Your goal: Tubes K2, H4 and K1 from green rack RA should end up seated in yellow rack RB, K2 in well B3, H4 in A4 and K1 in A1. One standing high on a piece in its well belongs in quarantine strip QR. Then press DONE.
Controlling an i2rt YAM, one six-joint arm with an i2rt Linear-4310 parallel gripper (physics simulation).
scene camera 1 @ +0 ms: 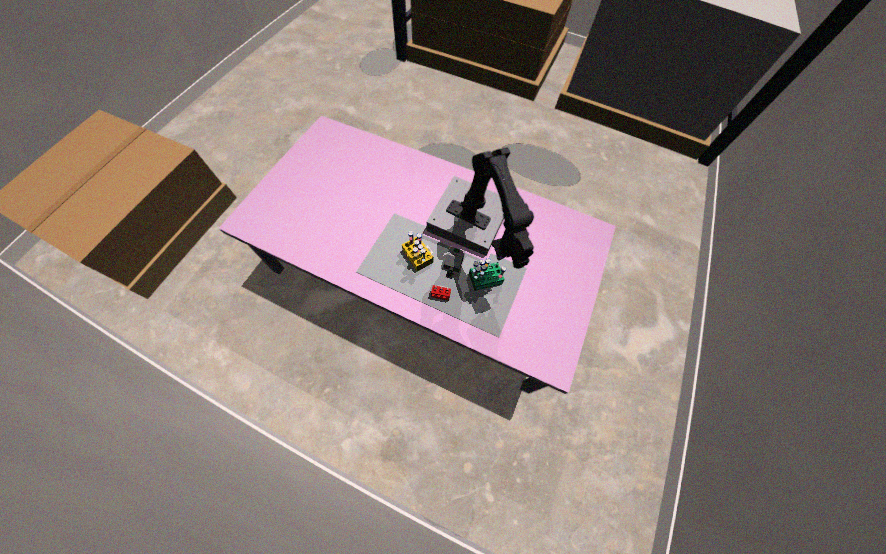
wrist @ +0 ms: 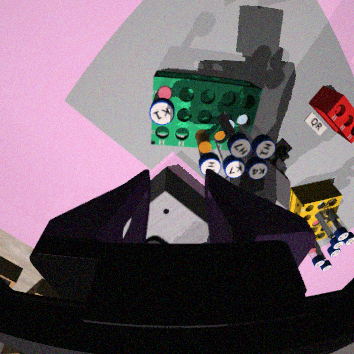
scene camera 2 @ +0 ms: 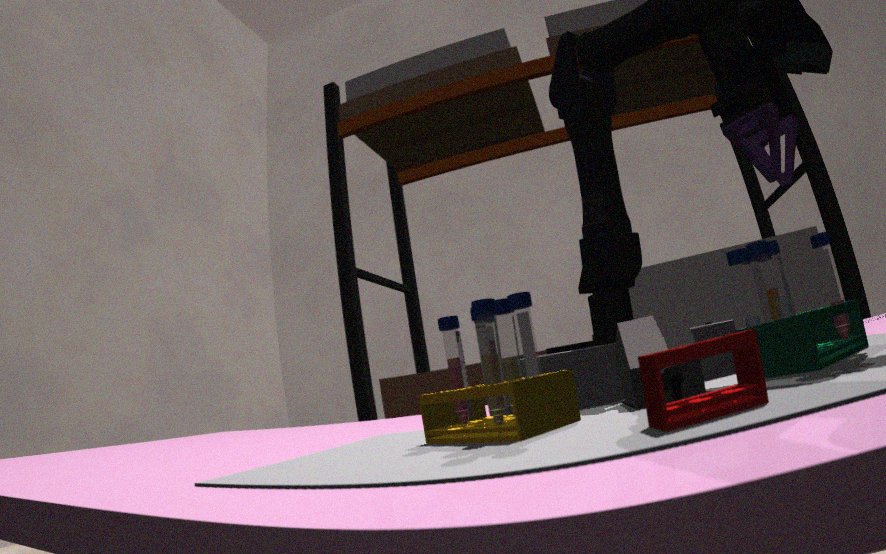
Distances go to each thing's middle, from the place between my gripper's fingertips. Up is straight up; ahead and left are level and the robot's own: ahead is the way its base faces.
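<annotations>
There's the grey DONE box (scene camera 2: 664,331), and my gripper is 150 mm above it, 190 mm to the left of it and 30 mm short of it.
</annotations>
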